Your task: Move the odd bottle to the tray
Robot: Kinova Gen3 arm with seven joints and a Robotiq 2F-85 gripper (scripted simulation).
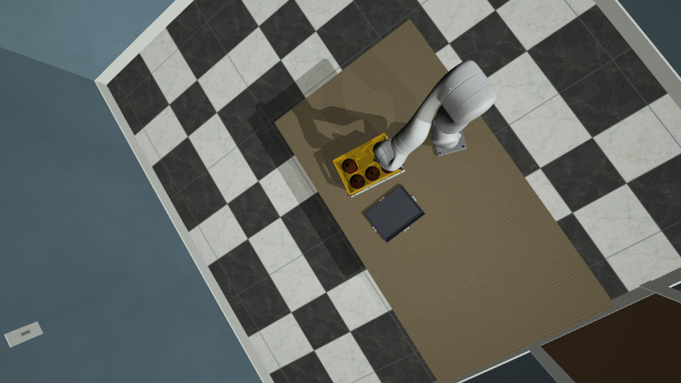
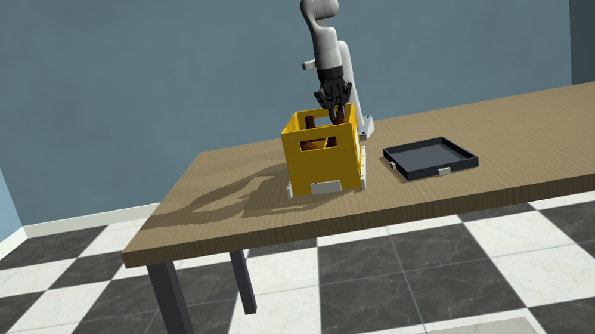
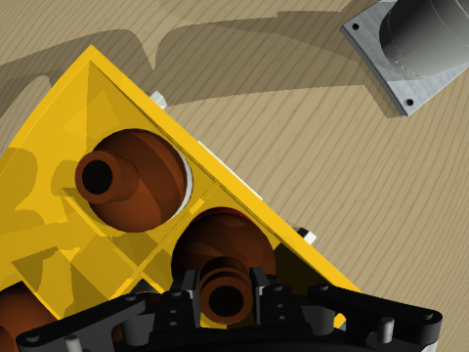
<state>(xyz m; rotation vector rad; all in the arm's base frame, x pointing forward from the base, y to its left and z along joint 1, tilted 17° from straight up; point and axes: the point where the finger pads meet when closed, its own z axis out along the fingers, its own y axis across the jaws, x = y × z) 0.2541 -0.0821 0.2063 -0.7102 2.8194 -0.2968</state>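
Now: the brown bottle 70 mm below my hand. Also, from my hand: yellow crate 70 mm to the right, 70 mm below, 70 mm ahead; dark tray 200 mm to the left, 150 mm below, 150 mm ahead.
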